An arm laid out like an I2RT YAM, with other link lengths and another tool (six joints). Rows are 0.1 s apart.
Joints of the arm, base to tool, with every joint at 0 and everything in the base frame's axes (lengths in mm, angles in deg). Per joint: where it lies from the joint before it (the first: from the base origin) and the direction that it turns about. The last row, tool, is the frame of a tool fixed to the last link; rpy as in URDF.
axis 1: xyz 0.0 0.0 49.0 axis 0 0 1
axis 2: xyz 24.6 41.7 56.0 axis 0 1 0
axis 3: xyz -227.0 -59.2 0.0 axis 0 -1 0
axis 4: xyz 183.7 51.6 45.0 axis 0 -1 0
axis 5: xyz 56.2 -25.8 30.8 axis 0 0 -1
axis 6: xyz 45.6 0.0 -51.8 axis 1 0 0
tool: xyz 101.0 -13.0 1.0 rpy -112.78 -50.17 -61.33
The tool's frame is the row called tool.
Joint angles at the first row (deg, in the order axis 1, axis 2, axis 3, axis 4, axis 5, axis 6):
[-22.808 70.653 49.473 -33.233 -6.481 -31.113]
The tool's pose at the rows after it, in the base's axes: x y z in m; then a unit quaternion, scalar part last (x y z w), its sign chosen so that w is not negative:
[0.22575, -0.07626, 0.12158, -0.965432, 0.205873, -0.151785, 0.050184]
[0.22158, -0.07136, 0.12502, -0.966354, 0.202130, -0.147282, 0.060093]
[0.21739, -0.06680, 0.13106, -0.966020, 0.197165, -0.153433, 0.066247]
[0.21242, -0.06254, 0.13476, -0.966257, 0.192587, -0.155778, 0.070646]
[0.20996, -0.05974, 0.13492, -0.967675, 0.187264, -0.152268, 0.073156]
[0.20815, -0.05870, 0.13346, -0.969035, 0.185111, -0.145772, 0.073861]
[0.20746, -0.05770, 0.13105, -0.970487, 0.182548, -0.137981, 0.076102]
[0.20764, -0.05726, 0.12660, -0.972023, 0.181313, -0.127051, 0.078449]
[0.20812, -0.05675, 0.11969, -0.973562, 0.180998, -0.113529, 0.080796]
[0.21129, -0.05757, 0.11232, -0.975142, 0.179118, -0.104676, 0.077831]
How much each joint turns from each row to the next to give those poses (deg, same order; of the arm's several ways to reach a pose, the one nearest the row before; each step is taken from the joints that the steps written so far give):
[0.002 -0.743 0.198 -2.274 -1.135 0.045]
[-0.003 -1.116 0.721 -2.514 -1.138 -0.002]
[0.044 -2.142 0.282 -1.813 -0.940 -0.045]
[0.067 -1.901 0.002 -1.705 -0.677 -0.151]
[0.153 -0.524 0.001 -0.984 -0.393 -0.393]
[-0.001 0.087 -0.002 -0.699 -0.088 -0.351]
[0.000 0.545 0.001 -0.417 -0.240 -0.349]
[0.045 1.160 -0.130 -0.021 -0.109 -0.240]
[0.218 1.551 -0.527 0.503 0.065 -0.044]
[0.526 1.923 -0.701 1.706 0.612 -0.065]

